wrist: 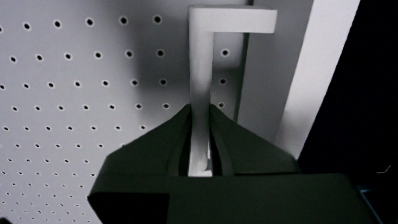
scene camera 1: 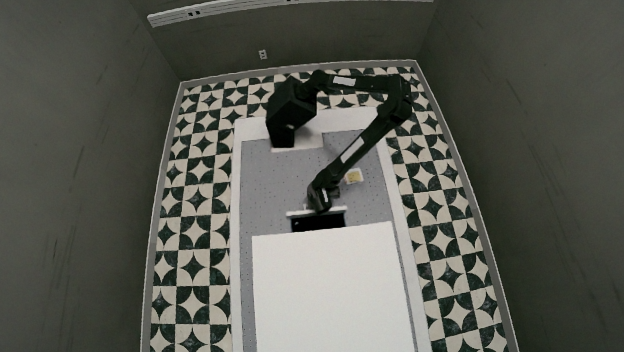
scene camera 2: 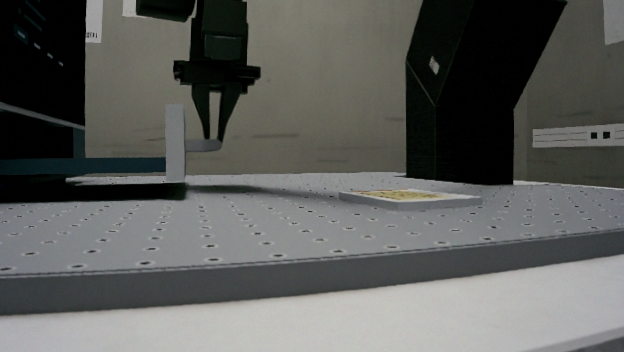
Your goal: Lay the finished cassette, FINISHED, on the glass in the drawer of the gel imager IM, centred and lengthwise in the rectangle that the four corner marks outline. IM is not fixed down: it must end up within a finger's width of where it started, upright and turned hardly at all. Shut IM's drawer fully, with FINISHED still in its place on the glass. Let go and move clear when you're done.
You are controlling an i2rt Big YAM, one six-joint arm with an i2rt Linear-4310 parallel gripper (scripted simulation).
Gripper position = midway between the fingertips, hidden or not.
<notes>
I see my gripper (scene camera 2: 213, 148) and a gel imager IM (scene camera 1: 344, 282).
The gel imager IM also shows in the wrist view (wrist: 374, 199) and in scene camera 2 (scene camera 2: 49, 49). My gripper is seen too in the wrist view (wrist: 200, 112).
</notes>
